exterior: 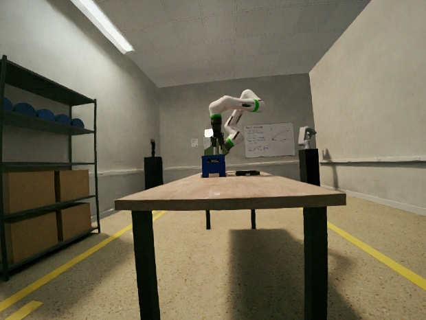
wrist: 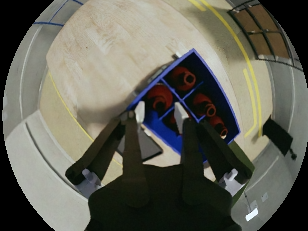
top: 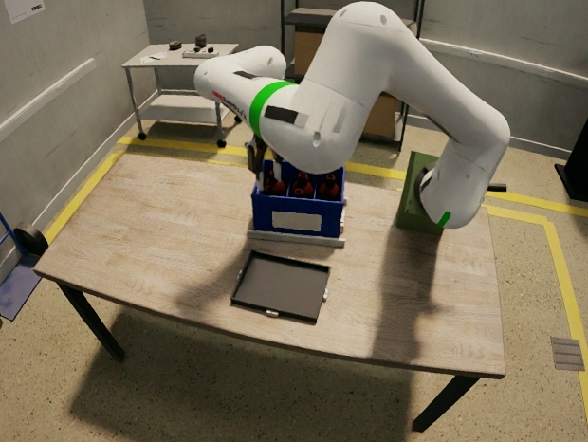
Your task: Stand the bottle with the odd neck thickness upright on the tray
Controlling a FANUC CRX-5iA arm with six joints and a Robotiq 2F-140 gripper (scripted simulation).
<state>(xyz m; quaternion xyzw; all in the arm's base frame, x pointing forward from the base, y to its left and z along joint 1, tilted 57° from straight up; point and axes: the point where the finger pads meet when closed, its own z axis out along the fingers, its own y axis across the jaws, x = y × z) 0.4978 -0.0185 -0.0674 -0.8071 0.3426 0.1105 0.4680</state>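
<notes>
My gripper is now 90 mm past the blue crate, 50 mm to the left of it and 130 mm above it. From my hand the other things lie so: dark tray (90 mm behind, 240 mm to the left, 200 mm below); bottle (90 mm behind, 90 mm to the right, 130 mm below).
</notes>
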